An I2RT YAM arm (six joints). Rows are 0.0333 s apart.
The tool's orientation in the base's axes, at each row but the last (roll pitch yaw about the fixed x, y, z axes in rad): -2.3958, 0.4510, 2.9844; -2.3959, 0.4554, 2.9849; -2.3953, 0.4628, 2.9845; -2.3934, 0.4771, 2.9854; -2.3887, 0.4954, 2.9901; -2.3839, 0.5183, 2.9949; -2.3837, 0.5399, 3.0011; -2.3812, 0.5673, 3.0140
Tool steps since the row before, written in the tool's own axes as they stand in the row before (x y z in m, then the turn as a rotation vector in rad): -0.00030, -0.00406, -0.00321, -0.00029, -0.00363, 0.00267; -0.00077, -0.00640, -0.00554, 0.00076, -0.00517, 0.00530; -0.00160, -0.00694, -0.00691, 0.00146, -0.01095, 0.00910; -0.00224, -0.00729, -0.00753, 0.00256, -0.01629, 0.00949; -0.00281, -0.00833, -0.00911, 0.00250, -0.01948, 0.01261; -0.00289, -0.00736, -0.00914, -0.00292, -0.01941, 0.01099; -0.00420, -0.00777, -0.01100, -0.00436, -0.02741, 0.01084; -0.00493, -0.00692, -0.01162, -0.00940, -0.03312, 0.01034
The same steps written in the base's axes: -0.00206, -0.00049, 0.00473, -0.00066, -0.00443, 0.00058; -0.00312, -0.00046, 0.00789, -0.00166, -0.00722, -0.00068; -0.00296, 0.00006, 0.00947, -0.00385, -0.01379, 0.00002; -0.00282, 0.00022, 0.01034, -0.00698, -0.01752, 0.00249; -0.00333, 0.00066, 0.01220, -0.00756, -0.02195, 0.00243; -0.00311, 0.00141, 0.01159, -0.00328, -0.02140, 0.00610; -0.00295, 0.00235, 0.01359, -0.00571, -0.02682, 0.01165; -0.00252, 0.00334, 0.01377, -0.00427, -0.03083, 0.01798
